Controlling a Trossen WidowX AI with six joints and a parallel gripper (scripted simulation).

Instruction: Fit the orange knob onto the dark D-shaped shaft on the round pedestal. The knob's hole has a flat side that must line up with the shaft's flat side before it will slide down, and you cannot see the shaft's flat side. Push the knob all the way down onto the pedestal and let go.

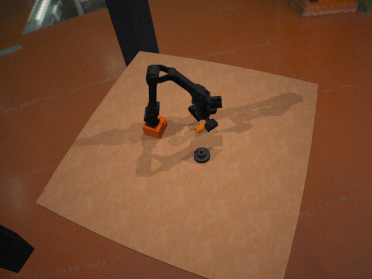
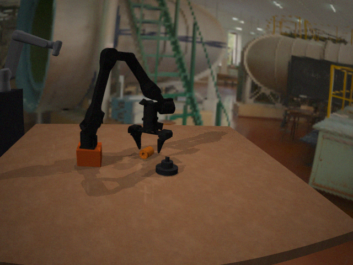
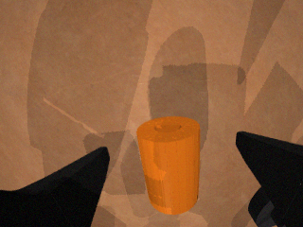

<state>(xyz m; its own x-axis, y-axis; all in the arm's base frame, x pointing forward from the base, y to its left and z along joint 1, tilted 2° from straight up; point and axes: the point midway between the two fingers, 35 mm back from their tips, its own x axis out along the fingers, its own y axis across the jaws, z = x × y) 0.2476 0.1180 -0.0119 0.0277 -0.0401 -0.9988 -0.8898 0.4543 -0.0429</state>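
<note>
My gripper tip is 10 mm past the orange knob and 10 mm to the left of it. Round my gripper tip: dark round pedestal 70 mm ahead, 160 mm to the right, 10 mm above.
</note>
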